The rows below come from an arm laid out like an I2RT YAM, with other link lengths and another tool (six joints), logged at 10 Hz.
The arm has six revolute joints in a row. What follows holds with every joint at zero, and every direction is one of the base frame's.
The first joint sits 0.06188 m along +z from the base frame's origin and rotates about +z.
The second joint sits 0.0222 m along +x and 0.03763 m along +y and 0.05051 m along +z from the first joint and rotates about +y.
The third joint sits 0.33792 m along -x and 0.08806 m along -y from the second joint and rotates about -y.
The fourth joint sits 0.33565 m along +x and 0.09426 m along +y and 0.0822 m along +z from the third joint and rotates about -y.
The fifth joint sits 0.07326 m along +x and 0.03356 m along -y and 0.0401 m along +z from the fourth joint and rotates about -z.
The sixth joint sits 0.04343 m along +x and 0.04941 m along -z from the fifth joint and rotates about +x.
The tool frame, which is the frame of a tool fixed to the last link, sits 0.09 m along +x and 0.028 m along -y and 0.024 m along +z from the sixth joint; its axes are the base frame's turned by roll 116.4, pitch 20.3 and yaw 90 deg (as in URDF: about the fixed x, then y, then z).
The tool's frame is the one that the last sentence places.
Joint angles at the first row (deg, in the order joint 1, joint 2, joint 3, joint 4, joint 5, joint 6):
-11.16 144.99 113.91 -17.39 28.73 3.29
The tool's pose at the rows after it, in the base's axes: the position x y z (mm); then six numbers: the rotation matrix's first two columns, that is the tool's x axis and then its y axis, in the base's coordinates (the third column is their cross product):
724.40 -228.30 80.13 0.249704 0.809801 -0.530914 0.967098 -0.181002 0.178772
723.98 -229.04 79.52 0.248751 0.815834 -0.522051 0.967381 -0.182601 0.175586
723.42 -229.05 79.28 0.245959 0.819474 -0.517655 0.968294 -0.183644 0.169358
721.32 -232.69 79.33 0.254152 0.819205 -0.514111 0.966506 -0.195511 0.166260
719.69 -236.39 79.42 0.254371 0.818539 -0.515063 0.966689 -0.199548 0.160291
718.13 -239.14 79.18 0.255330 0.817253 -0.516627 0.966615 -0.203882 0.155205
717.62 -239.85 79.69 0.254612 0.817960 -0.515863 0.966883 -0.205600 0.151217
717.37 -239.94 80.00 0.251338 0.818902 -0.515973 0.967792 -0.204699 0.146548
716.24 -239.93 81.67 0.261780 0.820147 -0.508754 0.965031 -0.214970 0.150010
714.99 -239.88 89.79 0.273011 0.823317 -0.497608 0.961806 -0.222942 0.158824
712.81 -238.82 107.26 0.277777 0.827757 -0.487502 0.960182 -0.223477 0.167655
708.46 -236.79 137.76 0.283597 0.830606 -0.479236 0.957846 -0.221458 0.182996
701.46 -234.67 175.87 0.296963 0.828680 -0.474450 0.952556 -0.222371 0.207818
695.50 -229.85 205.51 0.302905 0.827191 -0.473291 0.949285 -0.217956 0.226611
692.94 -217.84 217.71 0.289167 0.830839 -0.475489 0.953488 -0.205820 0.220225
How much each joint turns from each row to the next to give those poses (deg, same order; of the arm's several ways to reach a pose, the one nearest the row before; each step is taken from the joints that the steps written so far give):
-0.37 0.00 0.22 -0.54 -0.44 0.31
-0.13 0.00 0.15 -0.51 -0.56 0.32
-0.04 0.00 0.20 -0.65 -0.29 0.20
-0.29 0.00 0.17 -0.59 0.05 0.50
-0.30 0.00 0.13 -0.44 -0.03 -0.08
-0.22 0.00 0.05 -0.33 0.09 -0.03
-0.07 0.00 0.19 -0.46 -0.04 0.07
-0.02 0.00 0.16 -0.39 -0.07 -0.07
0.00 -0.20 0.02 -0.39 -0.02 0.81
-0.04 -0.78 0.00 -0.64 -0.33 0.79
-0.03 -1.67 -0.02 -1.29 -0.52 0.37
0.03 -2.79 0.00 -1.99 -0.44 0.20
0.04 -3.41 0.00 -2.05 -0.02 0.22
0.28 -2.67 -0.01 -1.57 0.11 0.02
0.92 -1.29 0.01 -1.71 0.19 0.09

